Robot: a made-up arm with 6 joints. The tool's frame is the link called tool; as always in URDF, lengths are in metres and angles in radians. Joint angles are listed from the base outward. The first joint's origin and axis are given. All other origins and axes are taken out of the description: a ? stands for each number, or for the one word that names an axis. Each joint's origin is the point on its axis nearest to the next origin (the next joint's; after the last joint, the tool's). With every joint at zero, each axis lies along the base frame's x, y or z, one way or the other. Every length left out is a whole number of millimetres.
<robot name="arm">
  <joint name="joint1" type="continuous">
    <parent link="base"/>
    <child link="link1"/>
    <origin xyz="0.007 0.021 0.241" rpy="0 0 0"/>
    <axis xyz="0 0 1"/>
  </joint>
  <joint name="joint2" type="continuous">
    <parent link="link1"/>
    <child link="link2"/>
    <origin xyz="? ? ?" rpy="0 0 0"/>
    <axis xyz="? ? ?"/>
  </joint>
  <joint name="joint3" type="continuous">
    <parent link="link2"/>
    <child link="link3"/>
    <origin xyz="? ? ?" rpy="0 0 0"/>
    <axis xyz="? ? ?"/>
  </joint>
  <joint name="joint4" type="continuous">
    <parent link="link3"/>
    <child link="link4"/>
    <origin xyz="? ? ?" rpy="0 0 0"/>
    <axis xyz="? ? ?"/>
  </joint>
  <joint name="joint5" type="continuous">
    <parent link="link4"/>
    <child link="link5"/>
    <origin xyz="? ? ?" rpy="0 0 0"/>
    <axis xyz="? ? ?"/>
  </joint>
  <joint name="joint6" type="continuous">
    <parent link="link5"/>
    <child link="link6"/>
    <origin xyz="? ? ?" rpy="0 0 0"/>
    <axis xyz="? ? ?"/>
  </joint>
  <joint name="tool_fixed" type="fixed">
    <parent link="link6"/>
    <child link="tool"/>
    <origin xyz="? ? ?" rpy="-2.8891 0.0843 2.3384"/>
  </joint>
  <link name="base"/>
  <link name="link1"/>
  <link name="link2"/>
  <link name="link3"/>
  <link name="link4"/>
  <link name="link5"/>
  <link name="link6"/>
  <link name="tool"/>
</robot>
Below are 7 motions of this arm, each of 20 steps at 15 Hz.
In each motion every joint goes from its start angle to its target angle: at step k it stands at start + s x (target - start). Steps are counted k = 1, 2, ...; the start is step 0. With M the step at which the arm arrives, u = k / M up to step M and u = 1 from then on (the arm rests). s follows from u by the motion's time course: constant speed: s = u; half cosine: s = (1 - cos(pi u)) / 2; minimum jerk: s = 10 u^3 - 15 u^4 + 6 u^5.
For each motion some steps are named. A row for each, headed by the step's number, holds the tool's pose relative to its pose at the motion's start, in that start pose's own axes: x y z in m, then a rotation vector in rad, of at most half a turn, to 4 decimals.
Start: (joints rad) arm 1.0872 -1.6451 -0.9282 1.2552 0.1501 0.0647
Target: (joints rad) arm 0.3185 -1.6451 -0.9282 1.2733 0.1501 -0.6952
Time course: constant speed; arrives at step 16
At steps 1, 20:
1: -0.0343 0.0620 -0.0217 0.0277 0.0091 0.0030
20: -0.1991 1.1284 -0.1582 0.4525 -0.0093 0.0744

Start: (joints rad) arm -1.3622 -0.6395 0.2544 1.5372 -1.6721 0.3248
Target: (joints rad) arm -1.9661 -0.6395 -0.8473 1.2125 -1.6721 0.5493
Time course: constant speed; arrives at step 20
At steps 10, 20:
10: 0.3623 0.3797 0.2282 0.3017 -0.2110 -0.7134
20: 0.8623 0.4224 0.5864 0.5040 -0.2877 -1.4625

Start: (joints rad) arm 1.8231 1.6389 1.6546 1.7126 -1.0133 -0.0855
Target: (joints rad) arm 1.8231 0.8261 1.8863 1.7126 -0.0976 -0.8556
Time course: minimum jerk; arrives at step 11
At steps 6, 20:
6: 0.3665 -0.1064 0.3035 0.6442 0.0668 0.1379
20: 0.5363 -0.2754 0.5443 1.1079 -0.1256 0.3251

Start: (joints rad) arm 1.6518 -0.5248 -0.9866 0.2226 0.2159 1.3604
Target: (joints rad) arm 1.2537 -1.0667 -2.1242 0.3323 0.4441 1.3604
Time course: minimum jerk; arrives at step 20
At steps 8, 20:
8: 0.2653 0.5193 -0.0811 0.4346 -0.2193 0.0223
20: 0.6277 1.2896 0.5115 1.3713 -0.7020 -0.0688

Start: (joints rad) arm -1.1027 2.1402 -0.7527 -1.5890 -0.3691 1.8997
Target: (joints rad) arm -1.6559 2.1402 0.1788 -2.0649 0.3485 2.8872
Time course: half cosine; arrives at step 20
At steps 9, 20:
9: -0.4320 -0.0677 0.3207 -0.3737 0.4807 -0.4031
20: -0.7605 0.0560 0.9207 -1.0248 0.9075 -0.7083

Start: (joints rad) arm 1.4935 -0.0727 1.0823 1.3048 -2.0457 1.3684
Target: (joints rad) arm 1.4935 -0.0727 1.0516 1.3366 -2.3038 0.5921
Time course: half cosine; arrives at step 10
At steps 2, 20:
2: 0.0004 0.0017 -0.0015 0.0155 -0.0052 0.0757
20: 0.0077 0.0187 -0.0135 0.0688 -0.0767 0.8067

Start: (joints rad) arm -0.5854 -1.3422 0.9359 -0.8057 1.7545 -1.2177
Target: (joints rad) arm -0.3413 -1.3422 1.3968 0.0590 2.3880 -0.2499
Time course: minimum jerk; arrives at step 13
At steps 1, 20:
1: 0.0003 -0.0007 -0.0019 0.0018 -0.0059 -0.0008
20: 0.1414 -0.0623 -0.3789 1.0221 -0.9058 -0.0057

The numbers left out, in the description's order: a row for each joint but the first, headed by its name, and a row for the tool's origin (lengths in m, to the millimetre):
joint2: xyz -0.02 0.014 0, axis 0 1 0
joint3: xyz 0.015 0 1.002, axis 0 1 0
joint4: xyz 0.029 0 0.798, axis 0 0 1
joint5: xyz -0.002 -0.016 0, axis 0 1 0
joint6: xyz 0.015 0 0.094, axis 0 0 1
tool: xyz 0.008 -0.004 0

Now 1 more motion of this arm.
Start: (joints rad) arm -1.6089 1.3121 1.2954 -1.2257 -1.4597 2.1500
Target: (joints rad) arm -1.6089 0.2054 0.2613 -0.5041 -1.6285 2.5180
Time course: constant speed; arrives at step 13
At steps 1, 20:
1: 0.1664 0.0506 -0.0703 0.0663 -0.0537 0.1309
20: 0.8734 2.1379 -0.4417 1.5472 -0.1754 1.3521

